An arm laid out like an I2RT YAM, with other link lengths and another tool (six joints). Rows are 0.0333 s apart.
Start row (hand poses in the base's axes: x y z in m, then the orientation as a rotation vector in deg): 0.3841 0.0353 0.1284 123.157 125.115 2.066
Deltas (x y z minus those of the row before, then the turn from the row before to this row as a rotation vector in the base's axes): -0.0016 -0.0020 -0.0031 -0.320 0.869 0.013; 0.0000 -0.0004 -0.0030 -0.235 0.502 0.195; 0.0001 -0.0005 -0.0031 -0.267 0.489 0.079; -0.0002 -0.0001 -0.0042 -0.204 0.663 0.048; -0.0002 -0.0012 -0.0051 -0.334 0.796 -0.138; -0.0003 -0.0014 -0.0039 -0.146 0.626 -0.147; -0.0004 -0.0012 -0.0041 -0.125 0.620 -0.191; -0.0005 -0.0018 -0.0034 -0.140 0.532 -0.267; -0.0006 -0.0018 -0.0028 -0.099 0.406 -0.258; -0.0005 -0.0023 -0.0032 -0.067 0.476 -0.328; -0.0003 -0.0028 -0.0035 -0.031 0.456 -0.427; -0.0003 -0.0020 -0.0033 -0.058 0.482 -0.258; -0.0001 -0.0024 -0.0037 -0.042 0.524 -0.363; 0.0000 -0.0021 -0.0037 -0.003 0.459 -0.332; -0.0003 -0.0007 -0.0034 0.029 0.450 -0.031; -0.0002 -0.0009 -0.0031 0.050 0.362 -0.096; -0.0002 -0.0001 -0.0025 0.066 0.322 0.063; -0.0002 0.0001 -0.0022 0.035 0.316 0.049; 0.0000 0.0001 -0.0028 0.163 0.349 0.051
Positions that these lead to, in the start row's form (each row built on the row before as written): 0.3825 0.0333 0.1253 123.397 125.448 0.785; 0.3825 0.0329 0.1223 123.301 125.816 -0.002; 0.3826 0.0324 0.1192 123.307 126.035 -0.818; 0.3824 0.0323 0.1150 123.458 126.341 -1.757; 0.3822 0.0311 0.1099 123.805 126.450 -2.994; 0.3819 0.0297 0.1060 124.177 126.549 -3.845; 0.3815 0.0285 0.1019 124.604 126.605 -4.671; 0.3810 0.0267 0.0985 125.068 126.522 -5.421; 0.3804 0.0249 0.0957 125.485 126.402 -5.988; 0.3799 0.0226 0.0925 126.027 126.258 -6.602; 0.3796 0.0198 0.0890 126.689 126.013 -7.159; 0.3793 0.0178 0.0857 127.156 125.945 -7.773; 0.3792 0.0154 0.0820 127.767 125.790 -8.421; 0.3792 0.0133 0.0783 128.334 125.654 -8.955; 0.3789 0.0126 0.0749 -128.335 -125.624 9.427; 0.3787 0.0117 0.0718 -128.201 -125.315 9.761; 0.3785 0.0116 0.0693 -127.914 -125.203 10.035; 0.3783 0.0117 0.0671 -127.661 -125.089 10.336; 0.3783 0.0118 0.0643 -127.320 -124.909 10.527
